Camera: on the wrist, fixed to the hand. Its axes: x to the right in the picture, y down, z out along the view.
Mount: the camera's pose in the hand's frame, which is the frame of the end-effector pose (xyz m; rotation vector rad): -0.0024 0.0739 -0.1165 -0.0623 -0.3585 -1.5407
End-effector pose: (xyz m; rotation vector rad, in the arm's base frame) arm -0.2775 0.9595 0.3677 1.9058 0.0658 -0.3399
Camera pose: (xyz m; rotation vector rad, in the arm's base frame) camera -0.2407 1.0414 0.4725 1.3402 1.2946 -1.6352
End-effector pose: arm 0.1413 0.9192 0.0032 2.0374 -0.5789 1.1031
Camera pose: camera 0.0302 0.9635 0.0720 1.8348 0.7591 -0.2067
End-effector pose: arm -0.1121 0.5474 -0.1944 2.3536 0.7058 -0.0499
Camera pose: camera -0.0942 0.5715 -0.0597 1.1577 2.0298 -1.0222
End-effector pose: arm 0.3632 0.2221 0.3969 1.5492 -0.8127 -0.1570
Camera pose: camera 0.3961 0.3239 0.4841 1.7883 0.3059 -1.5699
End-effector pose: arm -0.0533 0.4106 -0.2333 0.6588 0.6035 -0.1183
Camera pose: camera -0.0909 0.5395 -0.2651 -0.0287 0.6408 -1.6059
